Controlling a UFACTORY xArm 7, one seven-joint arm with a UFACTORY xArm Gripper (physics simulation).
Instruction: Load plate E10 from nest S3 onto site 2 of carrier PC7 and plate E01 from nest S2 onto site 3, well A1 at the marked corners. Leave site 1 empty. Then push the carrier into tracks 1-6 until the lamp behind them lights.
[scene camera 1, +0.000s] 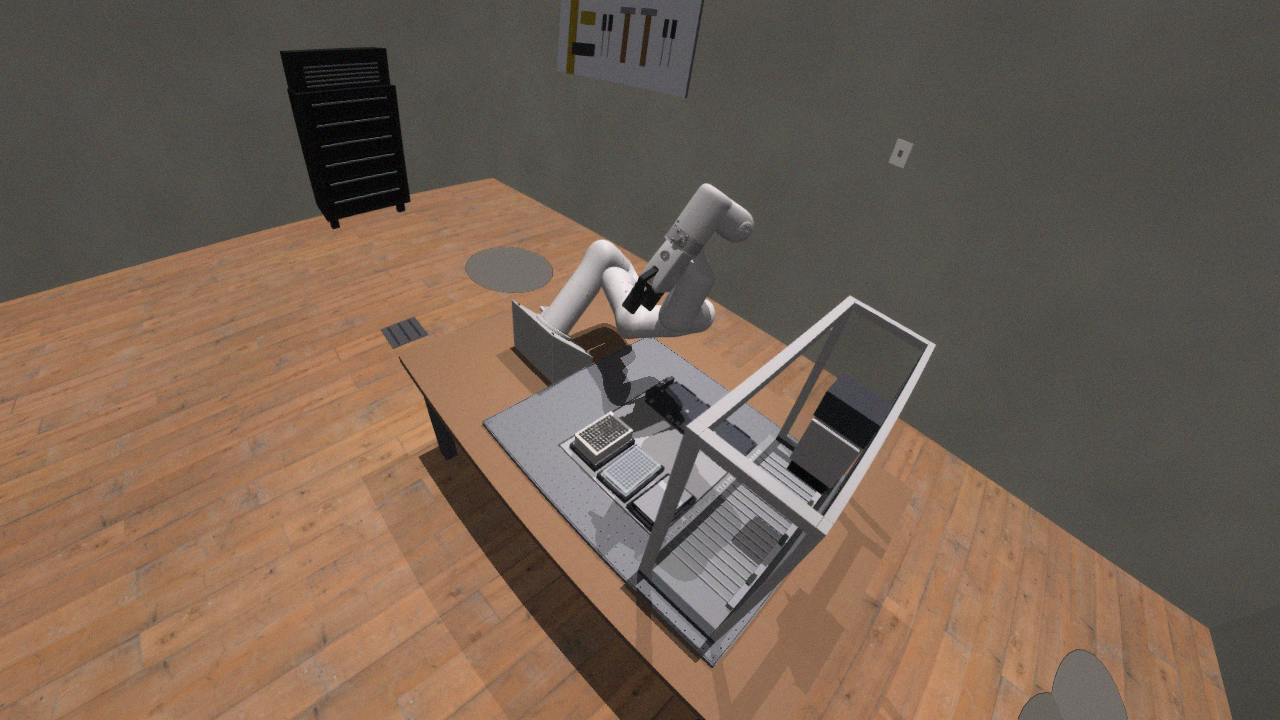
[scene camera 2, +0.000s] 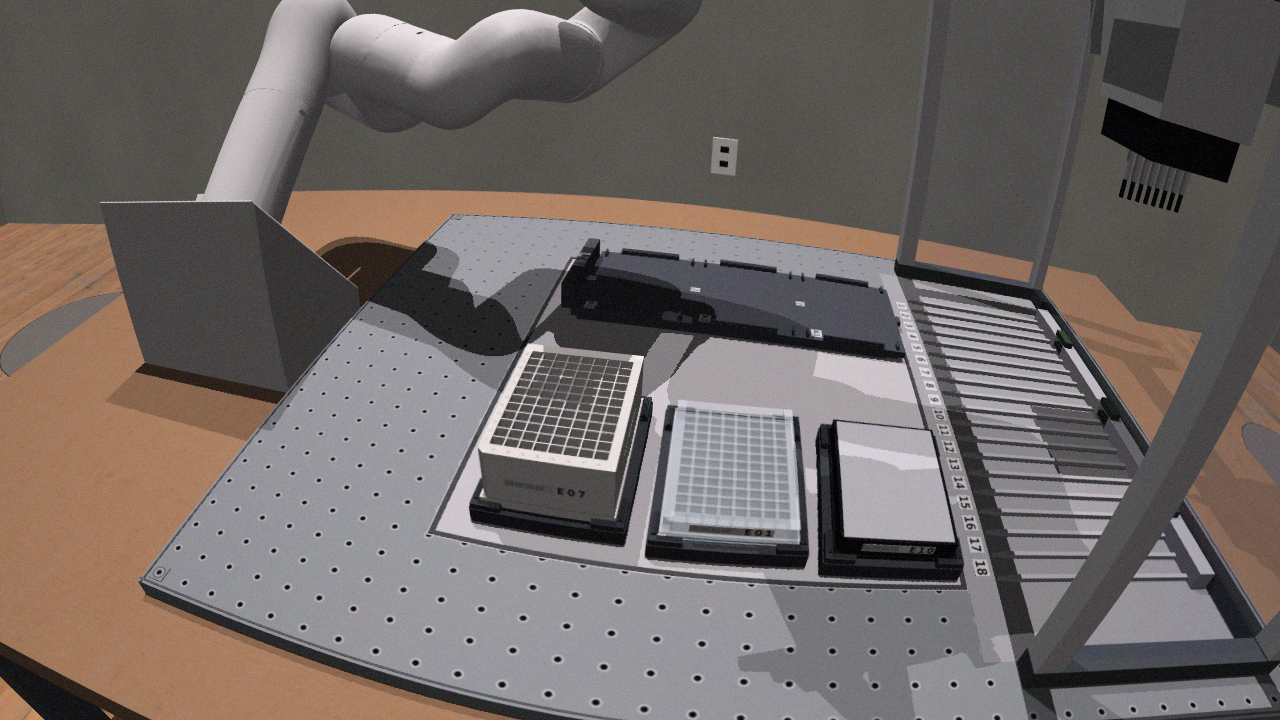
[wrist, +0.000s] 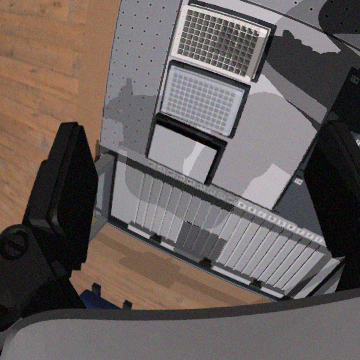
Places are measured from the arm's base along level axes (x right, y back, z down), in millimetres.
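Pixels of known places: gripper, fingertip midpoint: (scene camera 1: 636, 308) (wrist: 206, 146); arm's base, link origin: (scene camera 1: 552, 328) (scene camera 2: 230, 245).
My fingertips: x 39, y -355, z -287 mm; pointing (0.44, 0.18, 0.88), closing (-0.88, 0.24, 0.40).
Observation:
For each thing: its top centre in the pictures, then the offset to it from my fingertips. Level surfaces: height alone.
- Plate E10, top centre: (scene camera 2: 893, 478) (wrist: 179, 153) (scene camera 1: 663, 499) dx +91, dy -245, dz +353 mm
- Plate E01, top centre: (scene camera 2: 735, 460) (wrist: 198, 101) (scene camera 1: 631, 468) dx +86, dy -135, dz +352 mm
- dark carrier, top centre: (scene camera 2: 745, 277) (wrist: 344, 169) (scene camera 1: 700, 416) dx -182, dy -135, dz +349 mm
- Tall plate E07, top centre: (scene camera 2: 565, 400) (wrist: 216, 41) (scene camera 1: 604, 432) dx +81, dy -24, dz +325 mm
- pipetting head, top centre: (scene camera 2: 1172, 119) (scene camera 1: 820, 459) dx -43, dy -471, dz +84 mm
- perforated board, surface height: dz +379 mm
Plate E10 (scene camera 2: 895, 483) (wrist: 182, 150) (scene camera 1: 664, 498), with a plain pale top, sits in the dark nest nearest the tracks. Plate E01 (scene camera 2: 733, 470) (wrist: 202, 100) (scene camera 1: 631, 471), clear with a well grid, sits in the middle nest. The dark carrier (scene camera 2: 742, 295) (scene camera 1: 689, 407) lies flat behind the nests, its far end by the track numbers; part of it shows at the right of the wrist view. The numbered tracks (scene camera 2: 1002, 358) (wrist: 200, 220) are inside the frame. My gripper (scene camera 1: 642, 293) (wrist: 206, 146) is open and empty, high above the board. No lit lamp can be made out.
Tall plate E07 (scene camera 2: 554, 429) (wrist: 217, 42) (scene camera 1: 603, 436) sits in the nest farthest from the tracks. A grey upright frame (scene camera 2: 1154, 429) (scene camera 1: 778, 367) surrounds the tracks. A pipetting head (scene camera 2: 1172, 138) hangs inside it. The perforated board (scene camera 2: 358, 447) lies under the nests.

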